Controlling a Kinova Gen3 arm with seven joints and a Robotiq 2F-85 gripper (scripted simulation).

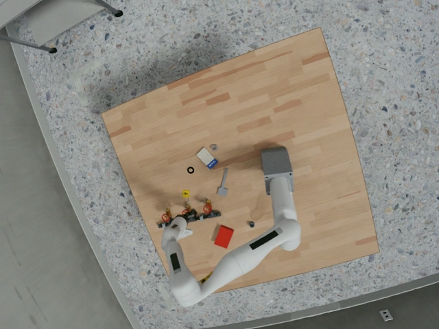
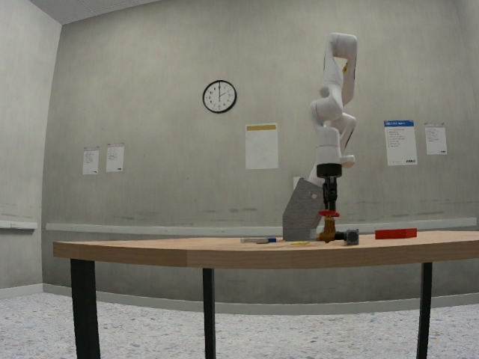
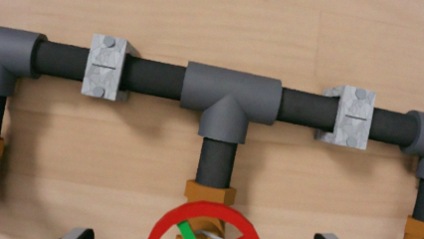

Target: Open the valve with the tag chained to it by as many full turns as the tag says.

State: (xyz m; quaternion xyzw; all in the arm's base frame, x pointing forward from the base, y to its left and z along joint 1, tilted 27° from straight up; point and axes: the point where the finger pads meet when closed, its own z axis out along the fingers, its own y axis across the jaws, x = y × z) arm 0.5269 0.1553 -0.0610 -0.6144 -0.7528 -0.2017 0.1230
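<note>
Now: the yellow tag 90 mm to the right of my hand, 80 mm below it and 10 mm behind it. From my hand the other things lie so: red block 200 mm to the left, 160 mm behind, 70 mm below; then grey scraper 230 mm behind, 100 mm to the right, 80 mm below; then blue box 270 mm to the right, 170 mm behind, 70 mm below.
</note>
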